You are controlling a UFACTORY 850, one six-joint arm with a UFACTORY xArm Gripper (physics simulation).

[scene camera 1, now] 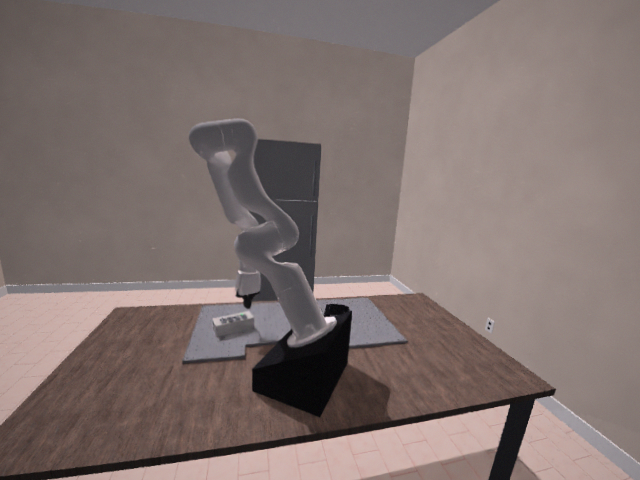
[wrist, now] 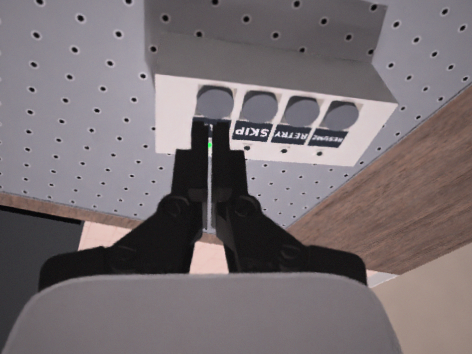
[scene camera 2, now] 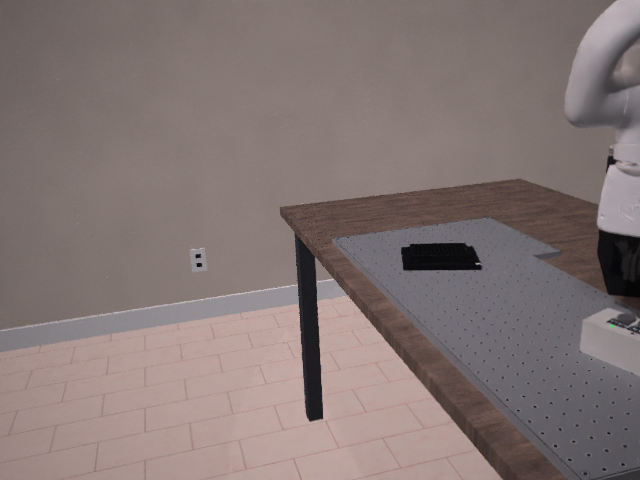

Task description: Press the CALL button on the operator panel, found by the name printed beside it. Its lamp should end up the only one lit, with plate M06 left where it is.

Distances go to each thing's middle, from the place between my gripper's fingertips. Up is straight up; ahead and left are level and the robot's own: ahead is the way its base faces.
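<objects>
I find the call button (wrist: 213, 102) 10 mm ahead of my hand, 20 mm to the left of it and 60 mm below it. The operator panel (wrist: 185, 63) is also 10 mm ahead of my hand, though it is 60 mm to the left and 80 mm below. As for the retry button (wrist: 300, 111), it lies 20 mm behind my hand, 70 mm to the left of it and 60 mm below, while the resume button (wrist: 340, 115) is 30 mm behind my hand, 90 mm to the left and 60 mm below.
</objects>
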